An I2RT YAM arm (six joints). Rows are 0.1 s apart.
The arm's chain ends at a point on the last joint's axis. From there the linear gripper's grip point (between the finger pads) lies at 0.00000 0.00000 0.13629 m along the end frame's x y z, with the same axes.
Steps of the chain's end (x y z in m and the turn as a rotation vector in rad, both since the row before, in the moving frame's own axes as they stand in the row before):
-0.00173, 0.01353, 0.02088, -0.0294, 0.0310, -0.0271
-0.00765, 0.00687, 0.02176, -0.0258, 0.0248, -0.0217
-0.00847, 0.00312, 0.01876, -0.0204, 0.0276, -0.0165
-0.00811, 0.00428, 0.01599, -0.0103, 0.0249, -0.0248
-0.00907, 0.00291, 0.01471, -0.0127, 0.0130, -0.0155
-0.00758, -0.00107, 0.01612, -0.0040, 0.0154, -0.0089
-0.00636, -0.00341, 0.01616, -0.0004, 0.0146, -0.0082
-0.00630, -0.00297, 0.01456, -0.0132, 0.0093, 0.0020
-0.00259, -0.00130, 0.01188, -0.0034, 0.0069, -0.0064
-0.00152, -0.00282, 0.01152, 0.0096, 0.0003, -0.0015
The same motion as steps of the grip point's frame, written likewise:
0.00255, 0.01748, 0.02076, -0.0294, 0.0310, -0.0271
-0.00423, 0.01035, 0.02167, -0.0258, 0.0248, -0.0217
-0.00469, 0.00587, 0.01868, -0.0204, 0.0276, -0.0165
-0.00470, 0.00564, 0.01594, -0.0103, 0.0249, -0.0248
-0.00728, 0.00463, 0.01469, -0.0127, 0.0130, -0.0155
-0.00548, -0.00053, 0.01610, -0.0040, 0.0154, -0.0089
-0.00437, -0.00336, 0.01615, -0.0004, 0.0146, -0.0082
-0.00503, -0.00117, 0.01454, -0.0132, 0.0093, 0.0020
-0.00165, -0.00084, 0.01188, -0.0034, 0.0069, -0.0064
-0.00148, -0.00413, 0.01151, 0.0096, 0.0003, -0.0015

